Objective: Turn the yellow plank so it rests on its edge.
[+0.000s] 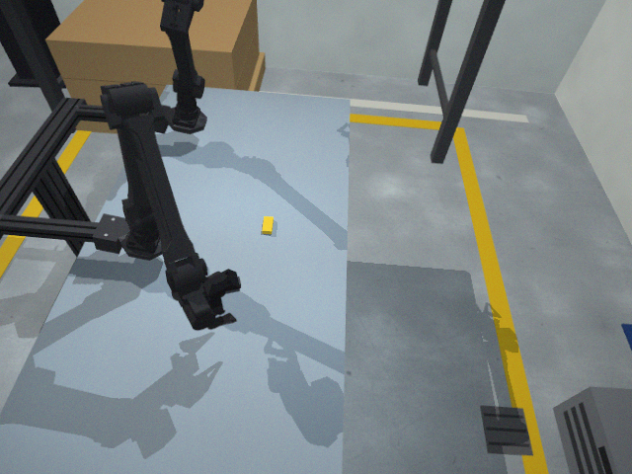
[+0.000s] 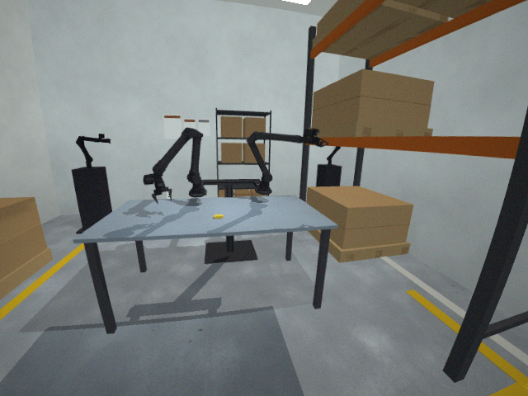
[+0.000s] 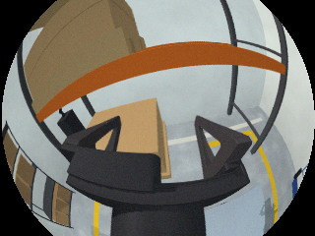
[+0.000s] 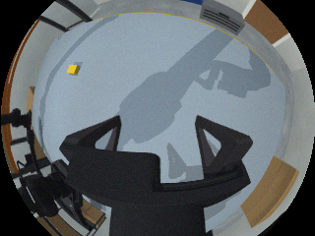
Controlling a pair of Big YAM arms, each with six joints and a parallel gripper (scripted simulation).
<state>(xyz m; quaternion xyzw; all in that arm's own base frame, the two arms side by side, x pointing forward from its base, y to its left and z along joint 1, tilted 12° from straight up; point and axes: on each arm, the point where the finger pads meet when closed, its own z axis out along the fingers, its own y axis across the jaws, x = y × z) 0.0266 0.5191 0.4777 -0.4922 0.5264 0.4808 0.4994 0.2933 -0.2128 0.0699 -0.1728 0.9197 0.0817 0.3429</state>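
Right now my right hand is 380 mm to the right of the yellow plank, 120 mm above it and 70 mm short of it.
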